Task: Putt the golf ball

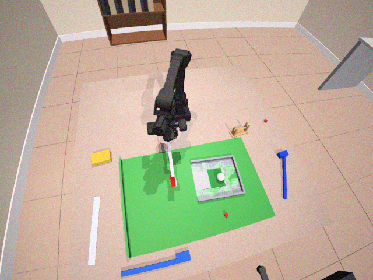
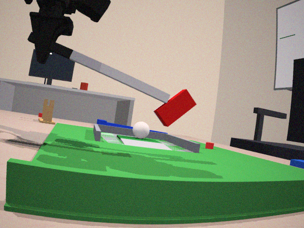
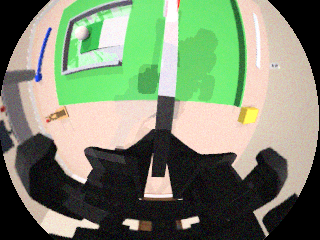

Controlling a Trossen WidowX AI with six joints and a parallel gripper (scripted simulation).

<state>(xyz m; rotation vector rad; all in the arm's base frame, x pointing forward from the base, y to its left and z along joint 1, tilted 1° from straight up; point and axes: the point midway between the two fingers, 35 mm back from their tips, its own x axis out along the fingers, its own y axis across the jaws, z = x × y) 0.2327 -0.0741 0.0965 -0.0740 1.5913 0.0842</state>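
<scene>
Now: gripper tip 120 mm short of the red putter and 10 mm to the right of it. Round my gripper tip: green mat (250 mm ahead, 130 mm to the left, 120 mm below); then yellow block (60 mm ahead, 370 mm to the right, 110 mm below); then white golf ball (200 mm ahead, 270 mm to the left, 100 mm below).
</scene>
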